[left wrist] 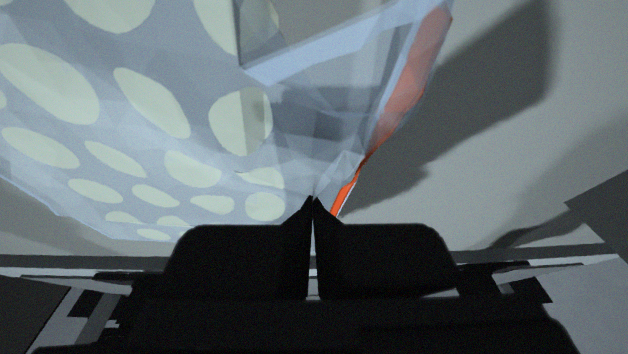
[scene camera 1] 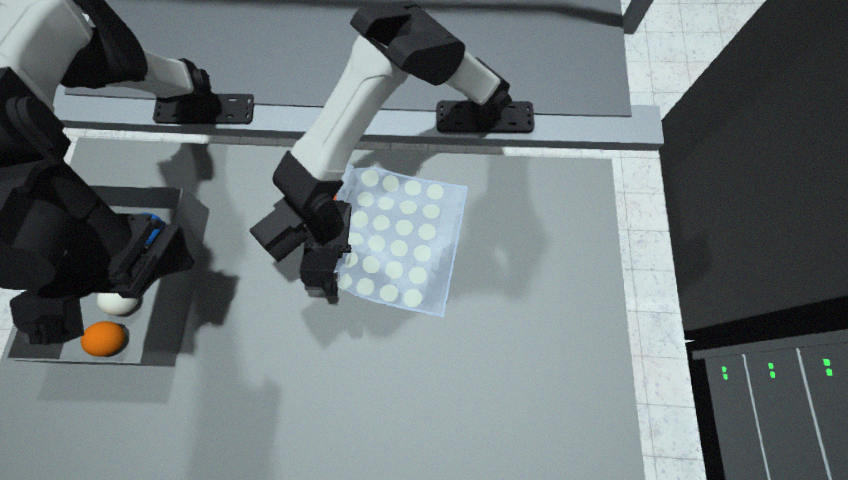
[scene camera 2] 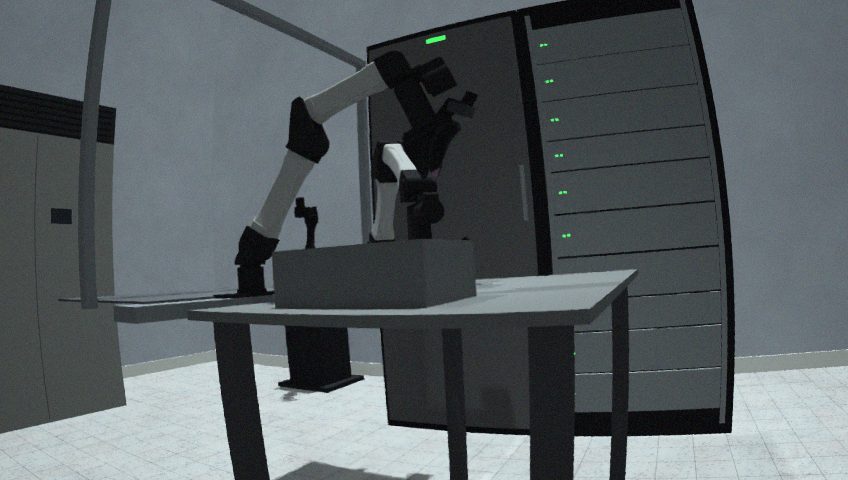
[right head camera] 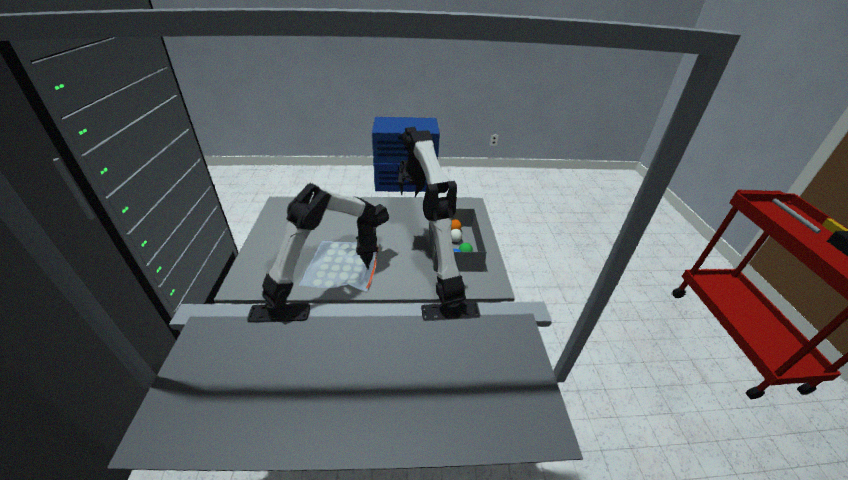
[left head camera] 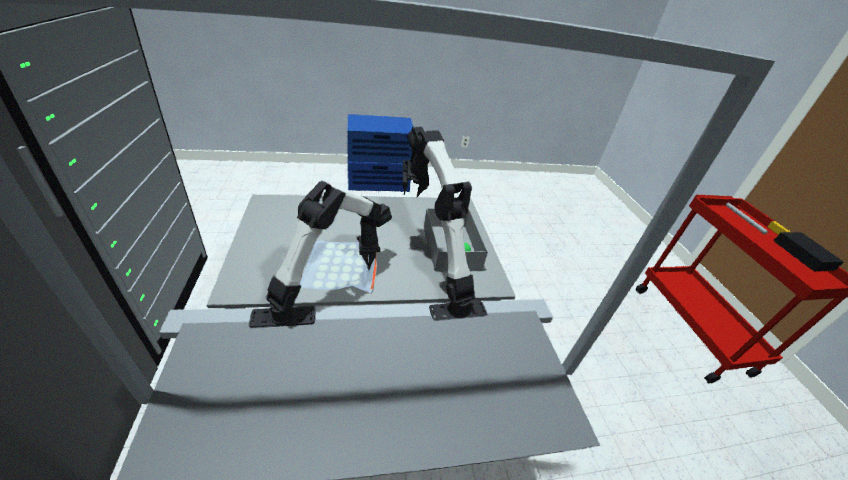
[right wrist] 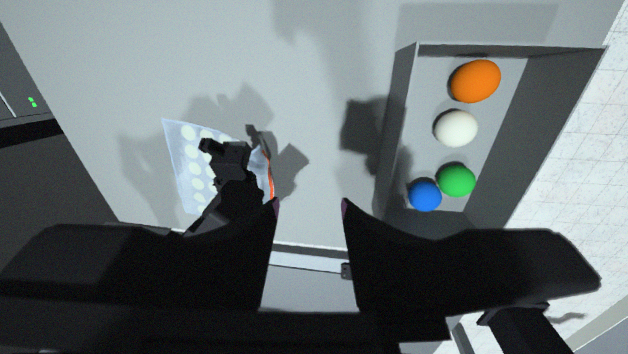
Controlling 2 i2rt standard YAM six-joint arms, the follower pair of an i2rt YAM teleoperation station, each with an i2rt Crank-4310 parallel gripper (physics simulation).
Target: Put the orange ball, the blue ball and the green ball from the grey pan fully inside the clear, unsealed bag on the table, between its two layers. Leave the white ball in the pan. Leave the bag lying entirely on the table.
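Note:
The clear bag [right head camera: 333, 267] [scene camera 1: 443, 237] [left wrist: 120, 122], with pale dots and an orange strip [left wrist: 345, 197] [right wrist: 271, 182] along its mouth, lies on the table. Its upper layer is raised and creased near the strip. My left gripper [left wrist: 312, 198] [right head camera: 367, 264] is shut on that layer. My right gripper [right wrist: 310, 200] [right head camera: 408, 192] is open and empty, high above the table. The grey pan [right wrist: 404, 85] [scene camera 1: 169, 324] holds the orange ball [right wrist: 475, 81] [scene camera 1: 102, 339], white ball [right wrist: 456, 129], green ball [right wrist: 456, 180] and blue ball [right wrist: 425, 195]. Green and blue lie close together.
The pan stands at the table's right in the head views, partly behind my right arm. The table [left head camera: 249, 237] borders the mounting rail [left head camera: 368, 310]. A blue drawer cabinet [left head camera: 379, 142] stands behind, a red cart [left head camera: 708, 309] at the right and a dark rack [left head camera: 113, 154] at the left.

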